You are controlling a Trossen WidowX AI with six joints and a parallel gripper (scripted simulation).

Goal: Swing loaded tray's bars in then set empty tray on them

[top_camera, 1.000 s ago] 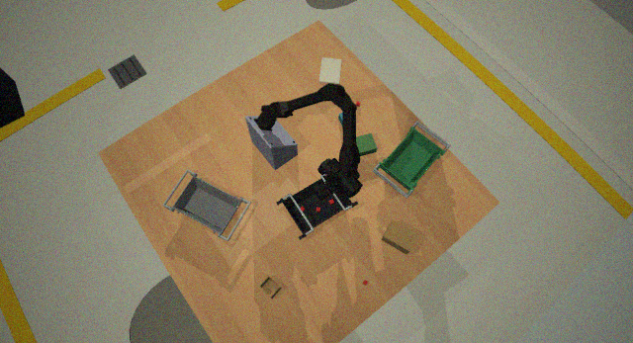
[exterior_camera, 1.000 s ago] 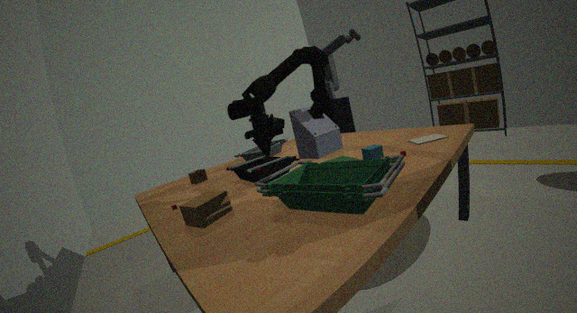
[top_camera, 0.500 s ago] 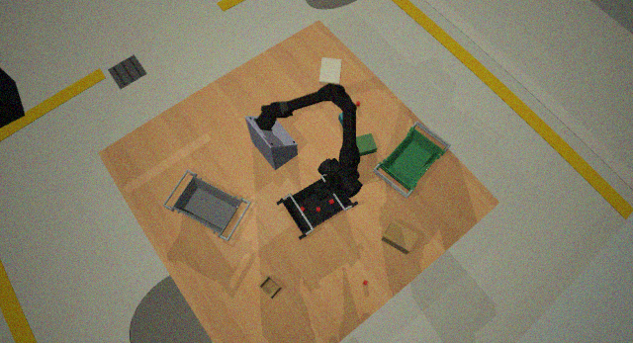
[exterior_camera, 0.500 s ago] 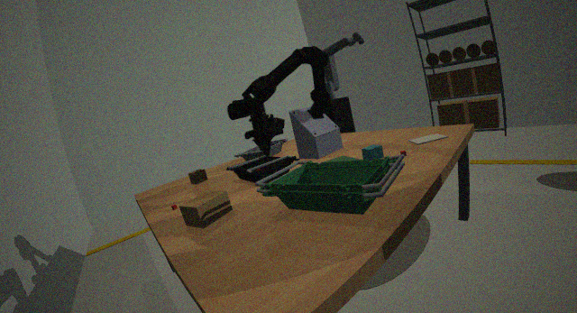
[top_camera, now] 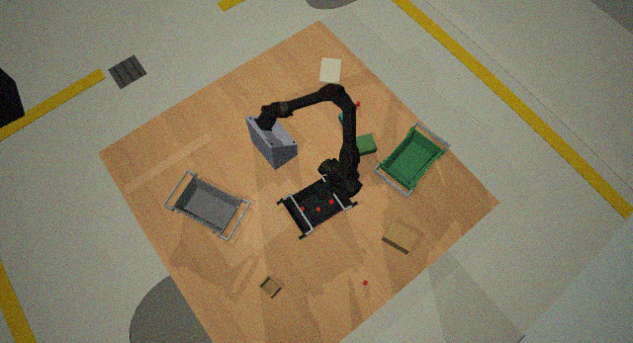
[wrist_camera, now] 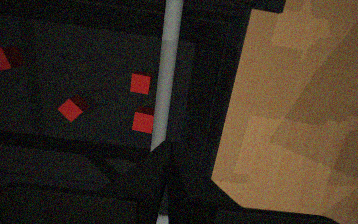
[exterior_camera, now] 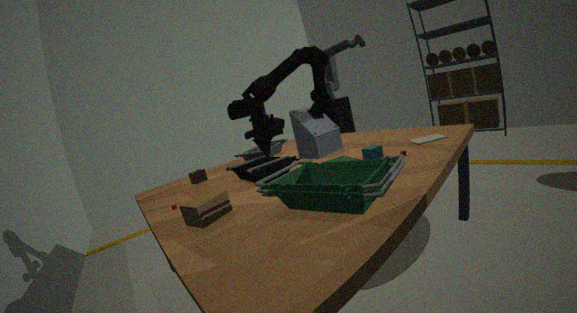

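Now: the grey plastic tray 48 cm to the right of my gripper tip, 23 cm behind it and 4 cm below it. Round my gripper tip: red block 37 cm ahead, 9 cm to the right, 8 cm below; teal cube 28 cm behind, 25 cm to the left, 7 cm below; green block 23 cm to the left, 13 cm behind, 7 cm below.
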